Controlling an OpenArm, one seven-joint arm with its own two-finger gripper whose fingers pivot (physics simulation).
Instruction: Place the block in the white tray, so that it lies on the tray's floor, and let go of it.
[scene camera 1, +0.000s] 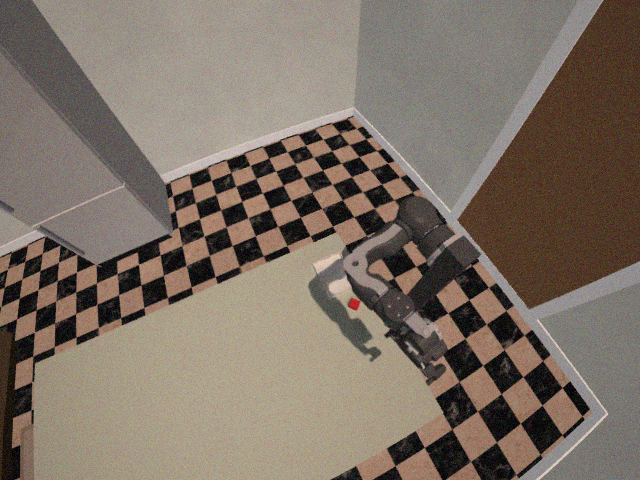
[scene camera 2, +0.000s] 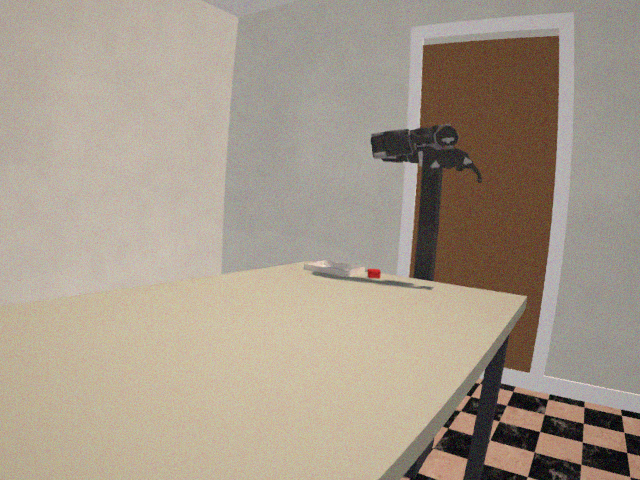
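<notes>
The red block (scene camera 1: 354, 303) (scene camera 2: 373, 273) sits on the table top, outside the white tray and close beside it. The white tray (scene camera 1: 339, 286) (scene camera 2: 321, 268) lies flat near the table's far edge; in scene camera 1 the arm and its shadow cover part of it. My gripper (scene camera 1: 409, 358) (scene camera 2: 458, 173) is open with nothing between its fingers. It hangs high above the table's edge, well above the block and off to the side of it away from the tray.
The pale table (scene camera 1: 206, 361) (scene camera 2: 232, 361) carries the tray and block. My arm's dark post (scene camera 1: 439, 276) (scene camera 2: 429, 222) stands beyond the table edge. A brown door (scene camera 1: 578, 170) (scene camera 2: 485, 155) is behind it. A grey cabinet (scene camera 1: 103, 222) stands at the left in scene camera 1.
</notes>
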